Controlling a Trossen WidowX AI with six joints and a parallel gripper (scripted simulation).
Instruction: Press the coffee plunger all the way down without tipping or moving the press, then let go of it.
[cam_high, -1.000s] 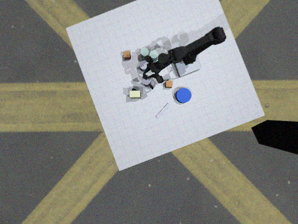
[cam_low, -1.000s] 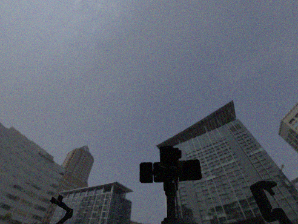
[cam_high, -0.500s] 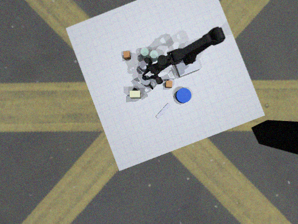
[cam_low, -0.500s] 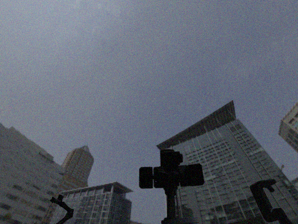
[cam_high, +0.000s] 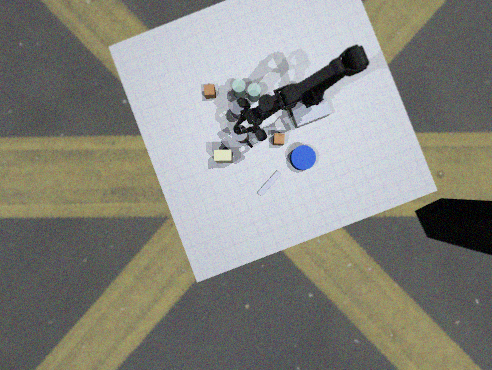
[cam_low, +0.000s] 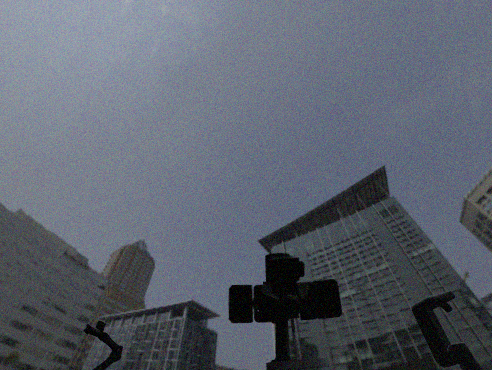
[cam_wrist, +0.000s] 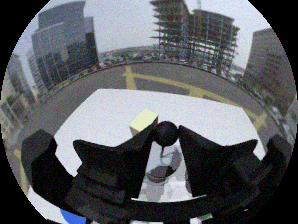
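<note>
Now: gripper tip 11 cm above the coffee press, 2 cm past it and 1 cm to the right of it. The rest, counted from my gripper tip: flat grey bar 26 cm to the left, 21 cm below, 5 cm behind; then blue disc 25 cm behind, 22 cm to the left, 19 cm below; then pale yellow block 16 cm below, 10 cm ahead, 5 cm to the left.
</note>
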